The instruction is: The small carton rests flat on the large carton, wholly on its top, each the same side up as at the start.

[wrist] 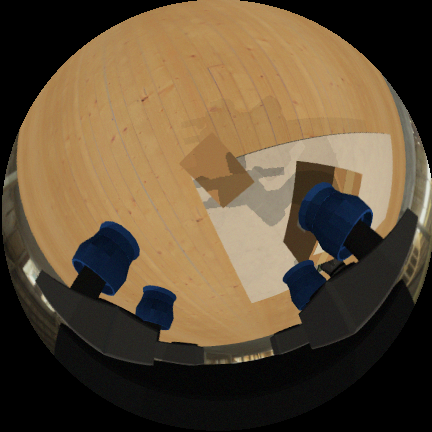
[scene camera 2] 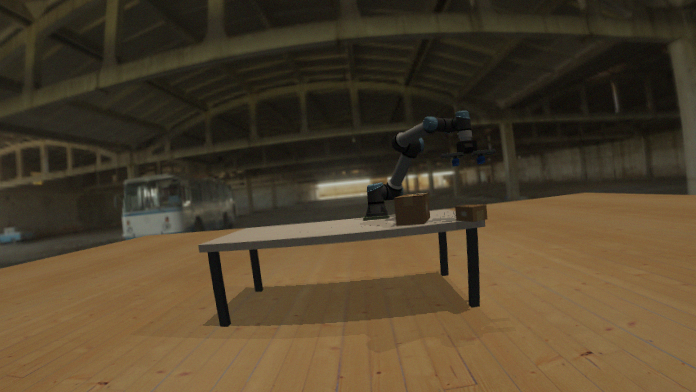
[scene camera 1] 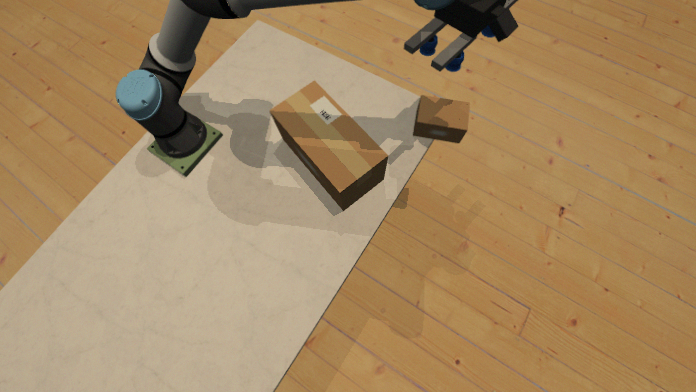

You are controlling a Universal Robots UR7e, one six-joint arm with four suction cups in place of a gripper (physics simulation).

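Pixels of known places: hand at its tool point: (wrist: pixel 223 267) (scene camera 2: pixel 468 164); arm's base at its link origin: (scene camera 2: pixel 376 215) (scene camera 1: pixel 184 137).
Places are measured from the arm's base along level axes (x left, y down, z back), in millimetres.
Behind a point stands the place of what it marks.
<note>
The small brown carton (scene camera 1: pixel 442 112) @(x 592, y -60, z -554 mm) (scene camera 2: pixel 470 213) @(x 584, y -26, z -629 mm) (wrist: pixel 212 157) @(x 602, y -60, z -588 mm) sits at the corner of the table, partly past its edge, apart from the large carton. The large carton (scene camera 1: pixel 332 140) @(x 276, y -137, z -426 mm) (scene camera 2: pixel 412 209) @(x 285, y -67, z -551 mm) (wrist: pixel 311 175) @(x 346, y -62, z -522 mm) rests on the table, with a pale tape strip and a white label on its top. In the wrist view, blue cups hide part of it. My gripper (scene camera 1: pixel 467 44) @(x 611, y -277, z -515 mm) (scene camera 2: pixel 468 159) @(x 611, y -277, z -515 mm) (wrist: pixel 226 267) @(x 611, y -277, z -515 mm), with four blue suction cups, is open and holds nothing. It hangs well above the small carton, with a wide gap between them.
The pale table (scene camera 1: pixel 150 275) @(x -323, y 17, z -286 mm) (scene camera 2: pixel 300 232) @(x -371, y 16, z -530 mm) (wrist: pixel 240 265) @(x 557, y 16, z -161 mm) stands on a plank floor. The arm's green base plate (scene camera 1: pixel 186 167) @(x -54, y -6, z -100 mm) is on the table, on the other side of the large carton from the small one. A bus (scene camera 2: pixel 155 210) stands in the background.
</note>
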